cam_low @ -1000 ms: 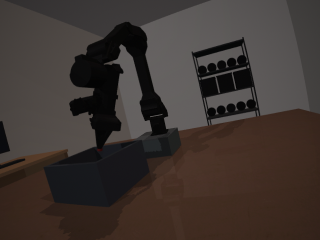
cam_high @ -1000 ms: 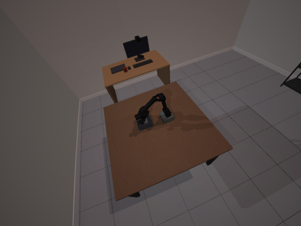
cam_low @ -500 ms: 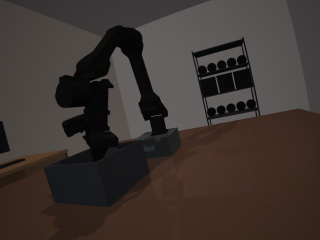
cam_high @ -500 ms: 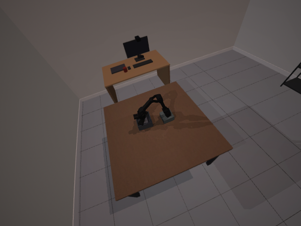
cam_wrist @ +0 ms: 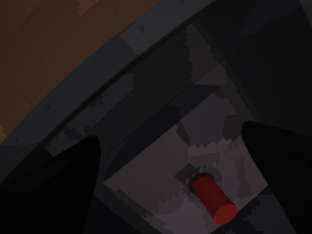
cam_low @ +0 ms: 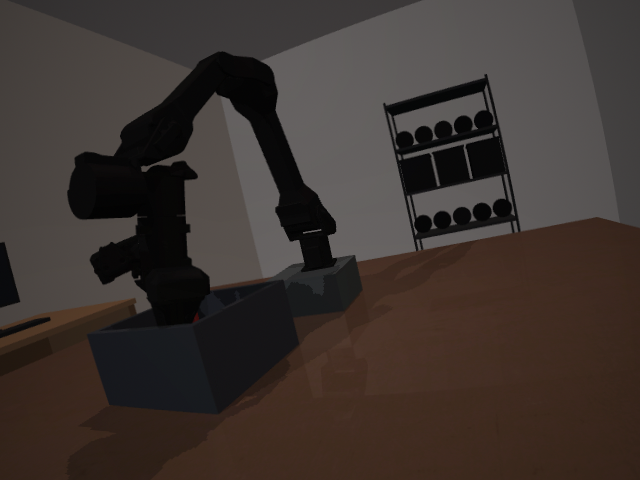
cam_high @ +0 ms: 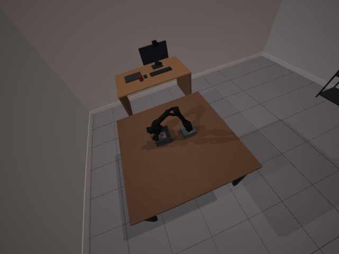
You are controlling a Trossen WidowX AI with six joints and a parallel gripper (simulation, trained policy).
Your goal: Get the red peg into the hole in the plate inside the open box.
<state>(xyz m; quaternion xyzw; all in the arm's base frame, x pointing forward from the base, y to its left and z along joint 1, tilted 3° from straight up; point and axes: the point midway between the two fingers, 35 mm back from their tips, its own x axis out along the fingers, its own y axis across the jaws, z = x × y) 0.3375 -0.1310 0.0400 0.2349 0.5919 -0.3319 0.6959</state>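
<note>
The red peg lies 40 mm behind my gripper tip, 20 mm to the left of it and 20 mm below it. Also, from my gripper tip: dark box 40 mm behind, 20 mm to the left, 40 mm below; grey plate 40 mm behind, 20 mm to the left, 20 mm below.
</note>
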